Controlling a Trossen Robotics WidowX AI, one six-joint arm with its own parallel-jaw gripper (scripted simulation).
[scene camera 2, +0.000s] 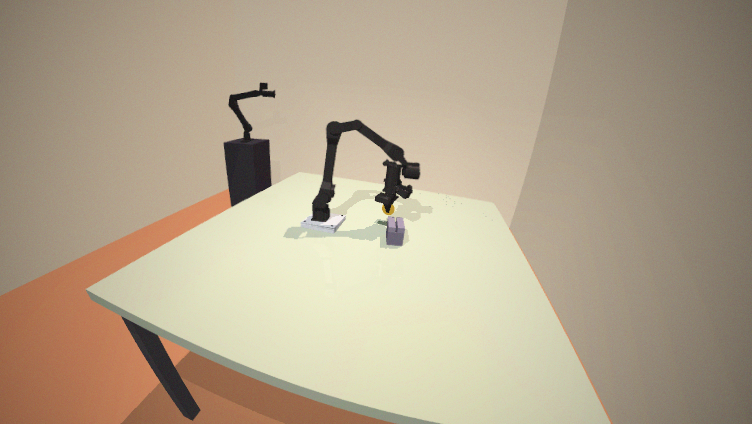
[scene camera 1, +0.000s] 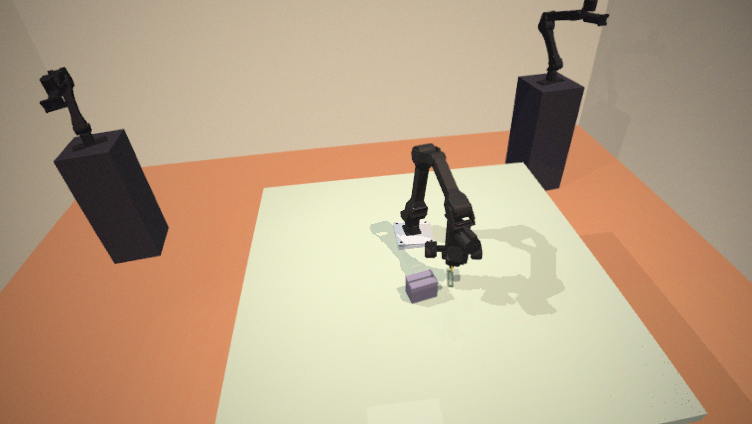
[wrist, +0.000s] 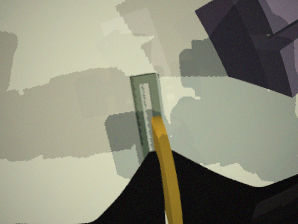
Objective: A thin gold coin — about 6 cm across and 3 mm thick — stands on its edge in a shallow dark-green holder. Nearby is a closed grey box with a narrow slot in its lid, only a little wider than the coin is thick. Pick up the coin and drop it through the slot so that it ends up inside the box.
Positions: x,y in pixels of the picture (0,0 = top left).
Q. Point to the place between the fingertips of my gripper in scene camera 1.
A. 451,267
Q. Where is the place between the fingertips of my gripper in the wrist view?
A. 159,158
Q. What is my gripper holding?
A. A gold coin.
